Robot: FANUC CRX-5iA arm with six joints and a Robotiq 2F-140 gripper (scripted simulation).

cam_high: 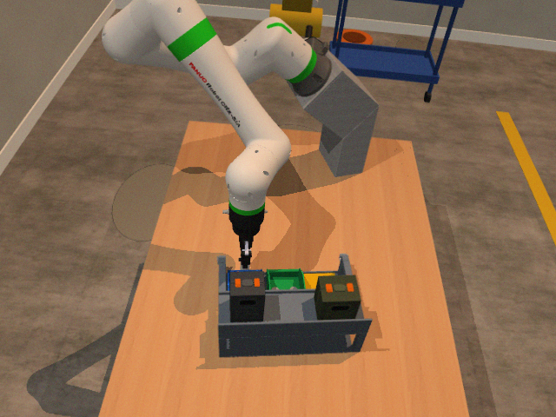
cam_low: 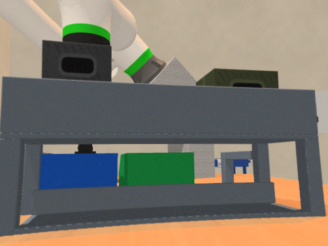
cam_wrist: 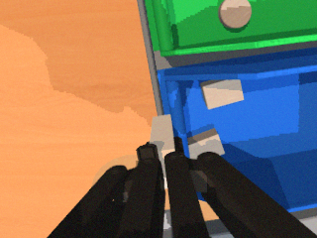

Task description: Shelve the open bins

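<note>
Now: hand 9 cm short of the blue bin, 2 cm to the right of it and 1 cm above it. The rest, counted from my hand: black box: 18 cm ahead, 3 cm to the left, 11 cm above; olive box: 15 cm ahead, 26 cm to the left, 10 cm above; green bin: 7 cm ahead, 13 cm to the left, 1 cm below.
</note>
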